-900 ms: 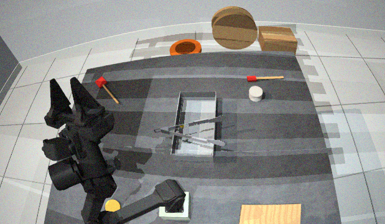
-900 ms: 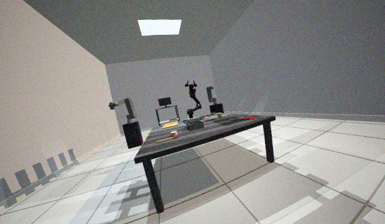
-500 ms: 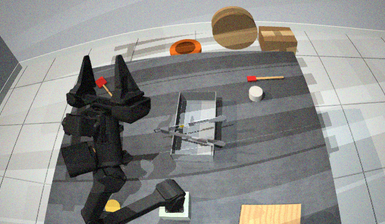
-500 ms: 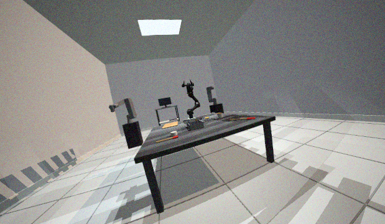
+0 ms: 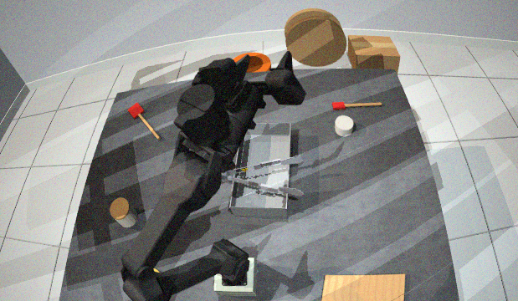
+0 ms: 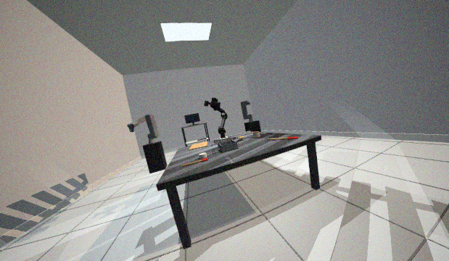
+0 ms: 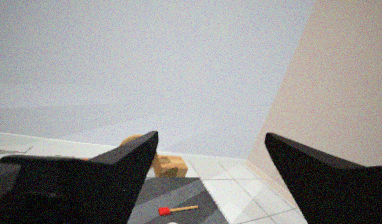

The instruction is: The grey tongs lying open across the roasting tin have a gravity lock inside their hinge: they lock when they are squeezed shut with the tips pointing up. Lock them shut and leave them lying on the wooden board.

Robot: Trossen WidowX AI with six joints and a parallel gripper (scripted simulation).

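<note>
Right now my gripper tip is 45 cm above the yellow slider, 11 cm to the right of it and 6 cm short of it. From my gripper tip the other things lie so: yellow disc 51 cm below, 41 cm to the left, 27 cm behind; then roasting tin 49 cm below, 9 cm ahead, 6 cm to the left; then white cylinder 50 cm below, 23 cm ahead, 22 cm to the right.
</note>
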